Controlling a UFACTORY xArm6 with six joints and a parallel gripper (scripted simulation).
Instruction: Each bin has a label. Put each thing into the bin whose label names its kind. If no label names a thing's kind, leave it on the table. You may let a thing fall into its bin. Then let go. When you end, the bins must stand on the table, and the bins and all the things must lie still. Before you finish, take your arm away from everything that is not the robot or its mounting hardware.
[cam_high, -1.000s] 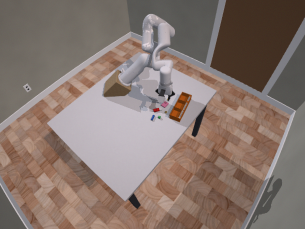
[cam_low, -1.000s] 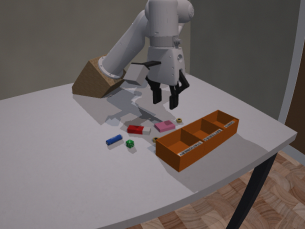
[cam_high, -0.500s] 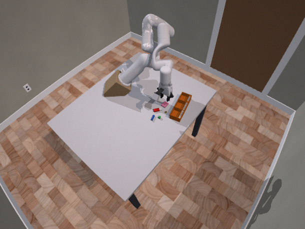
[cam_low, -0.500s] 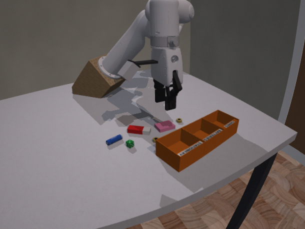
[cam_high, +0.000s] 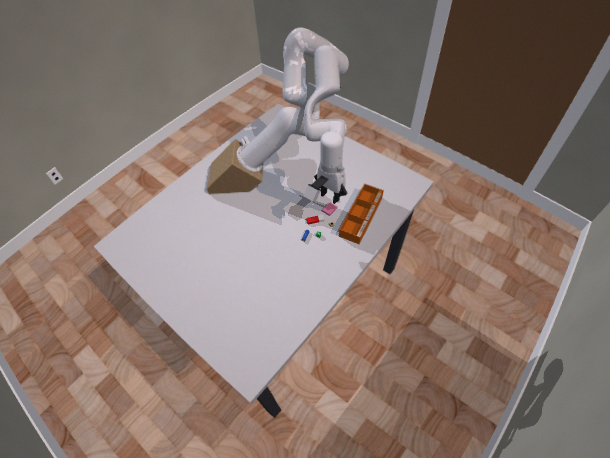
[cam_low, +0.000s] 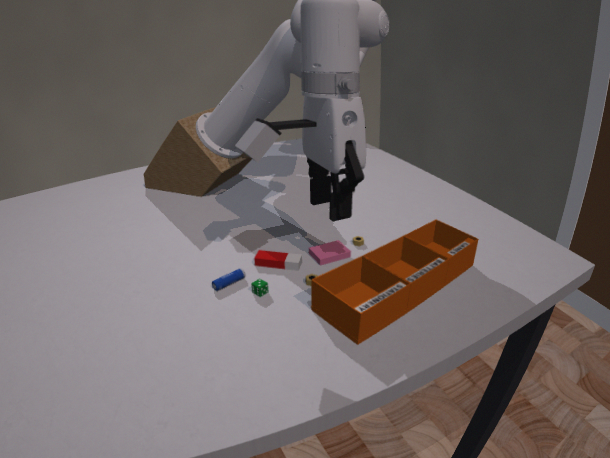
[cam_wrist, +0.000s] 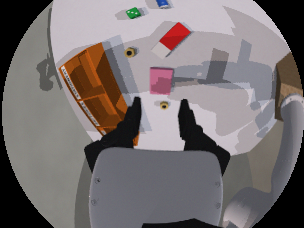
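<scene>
The pink eraser is 9 cm below my hand. Round my hand: orange three-part bin: 9 cm ahead, 9 cm to the left, 7 cm below; then red-and-white eraser: 2 cm ahead, 7 cm to the right, 8 cm below; then green die: 8 cm ahead, 10 cm to the right, 8 cm below.
</scene>
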